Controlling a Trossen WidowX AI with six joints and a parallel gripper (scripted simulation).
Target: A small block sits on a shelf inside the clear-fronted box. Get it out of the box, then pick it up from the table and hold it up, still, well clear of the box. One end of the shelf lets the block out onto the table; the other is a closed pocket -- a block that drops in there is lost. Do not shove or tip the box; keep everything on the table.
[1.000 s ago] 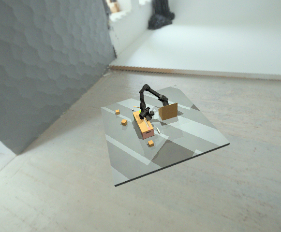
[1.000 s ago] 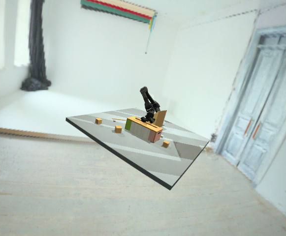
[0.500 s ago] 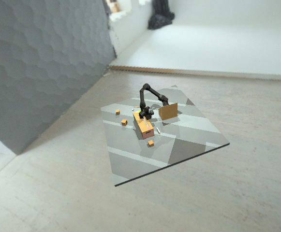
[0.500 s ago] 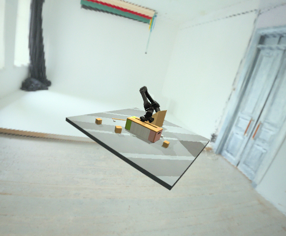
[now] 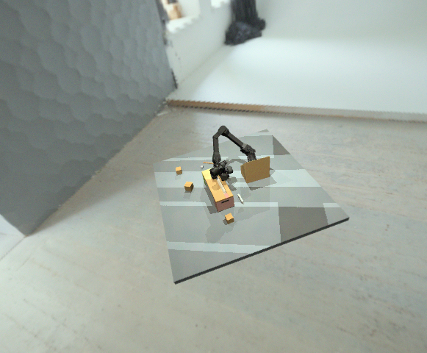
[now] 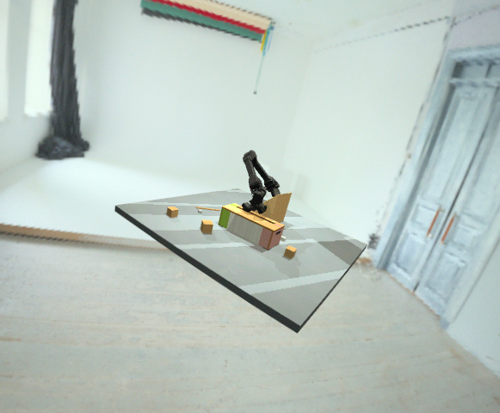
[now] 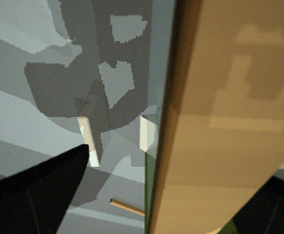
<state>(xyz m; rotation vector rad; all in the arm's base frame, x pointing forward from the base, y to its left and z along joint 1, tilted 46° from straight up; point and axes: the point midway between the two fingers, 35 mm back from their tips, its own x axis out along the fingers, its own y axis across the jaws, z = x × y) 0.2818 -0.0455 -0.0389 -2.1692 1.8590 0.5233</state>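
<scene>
Now: the small blue block 6 cm ahead of my gripper tip and 1 cm to the right of it. Also, from my gripper tip: thin wooden stick: 5 cm ahead, 31 cm to the right, 8 cm below; long wooden box: 2 cm ahead, 9 cm to the left, 2 cm below.
</scene>
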